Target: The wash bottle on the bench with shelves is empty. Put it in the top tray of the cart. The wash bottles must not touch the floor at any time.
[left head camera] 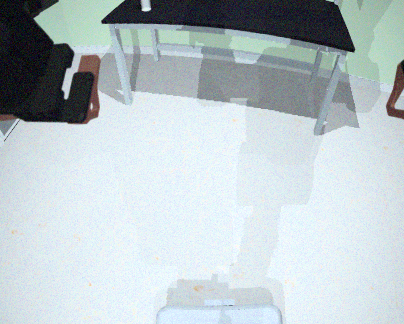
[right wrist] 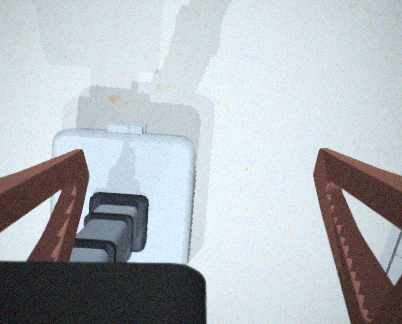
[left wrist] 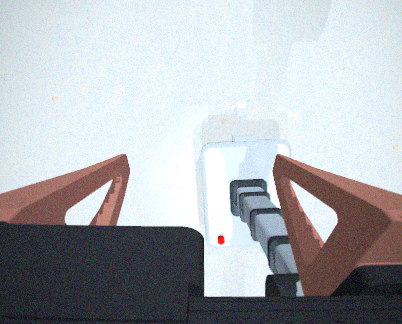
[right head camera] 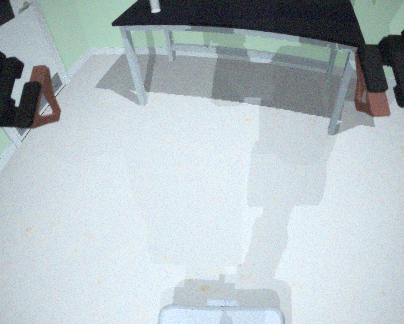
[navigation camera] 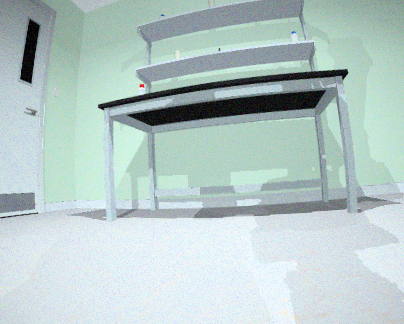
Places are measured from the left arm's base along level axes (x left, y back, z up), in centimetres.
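Pixels of known places: left gripper, fingertip midpoint: (left head camera: 62, 111) (left wrist: 201, 162) (right head camera: 31, 116); right gripper, fingertip midpoint: (right wrist: 201, 161) (right head camera: 390, 103).
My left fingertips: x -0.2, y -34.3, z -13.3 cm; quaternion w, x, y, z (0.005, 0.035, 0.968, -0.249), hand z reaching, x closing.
Note:
Behind a point stands the place of what it marks.
The bench with shelves has a black top (left head camera: 225, 15) {z -64.8, x -28.2, y -176.2 cm} (right head camera: 240, 17) {z -64.8, x -31.8, y -171.9 cm} (navigation camera: 225, 86) {z -67.5, x -33.5, y -162.9 cm} on grey legs and stands ahead across the floor. The lower part of a white bottle (left head camera: 145, 5) {z -60.4, x 20.9, y -186.7 cm} (right head camera: 155, 6) {z -60.2, x 20.3, y -186.7 cm} shows on the left part of the top. In the navigation camera, a white bottle with a red cap (navigation camera: 142, 88) {z -53.9, x 20.3, y -187.9 cm} shows at the left end; whether it is the wash bottle I cannot tell. The cart does not show. My left gripper (left wrist: 201, 162) {z -13.3, x -0.2, y -34.3 cm} is open and empty, over the robot's base. My right gripper (right wrist: 201, 161) {z -13.1, x -44.9, y -35.3 cm} is open and empty. Both are well short of the bench.
Above the bench hang a lower shelf (navigation camera: 225, 59) and an upper shelf (navigation camera: 220, 24) with small items, among them a blue-capped bottle (navigation camera: 294, 37) {z -8.6, x -97.4, y -204.8 cm}. A grey door (navigation camera: 15, 125) {z -64.7, x 139.5, y -197.8 cm} (right head camera: 37, 37) {z -79.7, x 136.2, y -213.6 cm} is at the left. The robot's light base (left head camera: 190, 316) {z -115.0, x -10.7, y -27.0 cm} (right head camera: 190, 316) {z -115.0, x -10.1, y -26.8 cm} shows at the bottom.

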